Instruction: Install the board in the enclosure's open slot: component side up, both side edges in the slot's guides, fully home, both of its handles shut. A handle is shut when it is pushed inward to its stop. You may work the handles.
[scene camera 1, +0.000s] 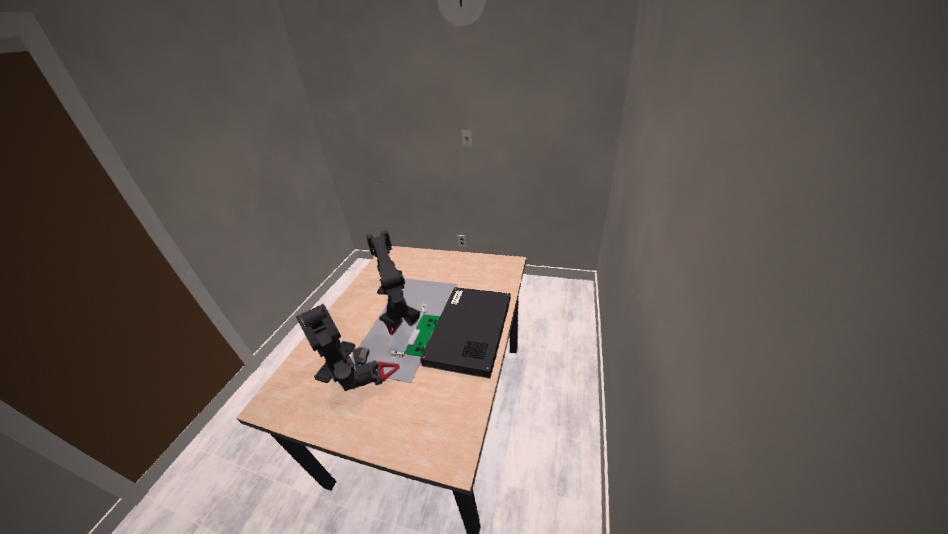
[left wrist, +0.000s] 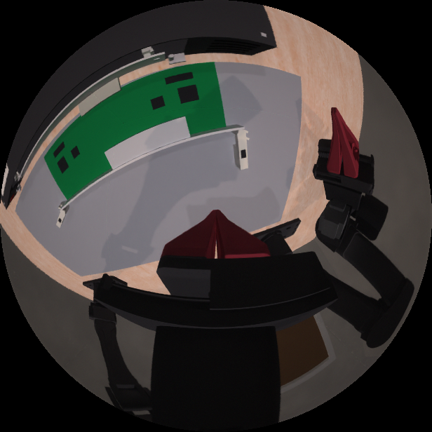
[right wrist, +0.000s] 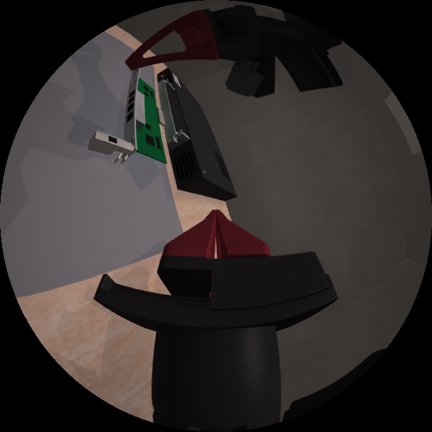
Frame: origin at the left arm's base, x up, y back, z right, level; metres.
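Where they show: left gripper, fingertip midpoint: (scene camera 1: 391, 334); right gripper, fingertip midpoint: (scene camera 1: 399, 366).
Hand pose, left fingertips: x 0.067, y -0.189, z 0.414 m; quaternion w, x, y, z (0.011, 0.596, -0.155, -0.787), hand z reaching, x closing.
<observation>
After its pixels a point has its place.
The green board (scene camera 1: 424, 335) @(x 0.006, y -0.302, z 0.350 m) lies component side up on the grey mat (scene camera 1: 397, 332) @(x 0.002, y -0.174, z 0.344 m), partly inside the black enclosure (scene camera 1: 468, 330) @(x 0.049, y -0.497, z 0.340 m). In the left wrist view the board (left wrist: 132, 120) has its far edge at the enclosure's slot (left wrist: 100, 80); its white front rail carries two handles (left wrist: 241, 146) (left wrist: 61, 211), both swung outward. My left gripper (scene camera 1: 391, 325) @(x 0.067, y -0.189, z 0.414 m) (left wrist: 217, 211) is shut and empty, above the mat a little back from the front rail. My right gripper (scene camera 1: 389, 370) @(x 0.069, y -0.279, z 0.561 m) (right wrist: 217, 211) is shut and empty at the mat's near corner. The board also shows in the right wrist view (right wrist: 148, 120).
The wooden table's edge (scene camera 1: 357, 458) @(x -0.001, y -0.234, z 0.877 m) lies in front of the mat. The enclosure takes up the right part of the table, close to its right edge. The right arm's body (scene camera 1: 328, 344) @(x 0.295, y -0.133, z 0.671 m) stands left of the mat.
</observation>
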